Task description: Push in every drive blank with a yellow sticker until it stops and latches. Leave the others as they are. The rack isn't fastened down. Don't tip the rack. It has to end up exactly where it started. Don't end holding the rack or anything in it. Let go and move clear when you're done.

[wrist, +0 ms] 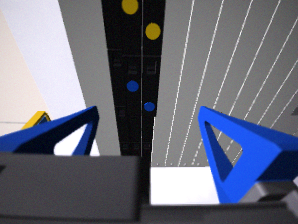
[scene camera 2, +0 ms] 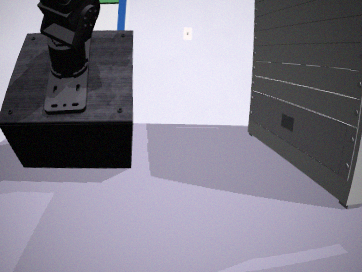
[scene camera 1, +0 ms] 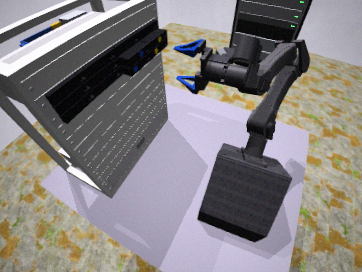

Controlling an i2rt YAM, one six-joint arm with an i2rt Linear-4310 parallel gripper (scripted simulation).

Labels:
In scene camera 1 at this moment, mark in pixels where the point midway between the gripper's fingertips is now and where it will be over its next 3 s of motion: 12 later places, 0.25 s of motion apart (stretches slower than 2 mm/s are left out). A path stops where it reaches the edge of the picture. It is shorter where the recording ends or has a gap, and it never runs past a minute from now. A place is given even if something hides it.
My gripper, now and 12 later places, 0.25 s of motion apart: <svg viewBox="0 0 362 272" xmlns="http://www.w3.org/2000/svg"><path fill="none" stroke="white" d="M175 63L167 67L163 68L163 66L163 66L164 64L167 57L170 48L170 45L168 47L167 47L167 48L170 49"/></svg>

